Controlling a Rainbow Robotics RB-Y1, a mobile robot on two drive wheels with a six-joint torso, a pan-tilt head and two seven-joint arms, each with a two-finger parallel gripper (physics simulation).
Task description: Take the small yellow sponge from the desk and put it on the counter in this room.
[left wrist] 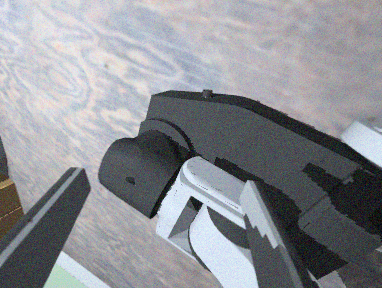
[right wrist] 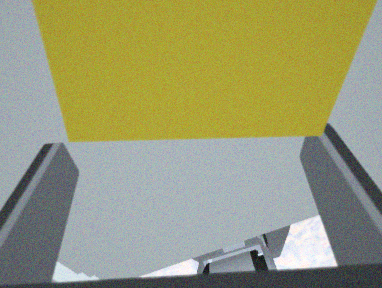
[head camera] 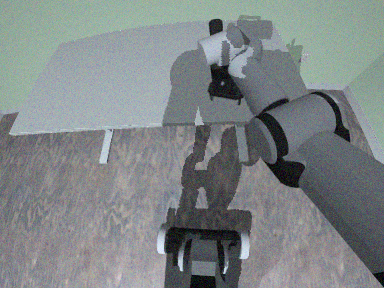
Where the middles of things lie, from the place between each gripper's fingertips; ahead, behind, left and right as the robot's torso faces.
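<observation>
The yellow sponge (right wrist: 117, 77) is now 960 mm ahead of my left hand, 560 mm to the right of it and 250 mm above it. My right gripper, meanwhile, is 7 cm short of the sponge, 2 cm below it and 5 cm to the left of it.
</observation>
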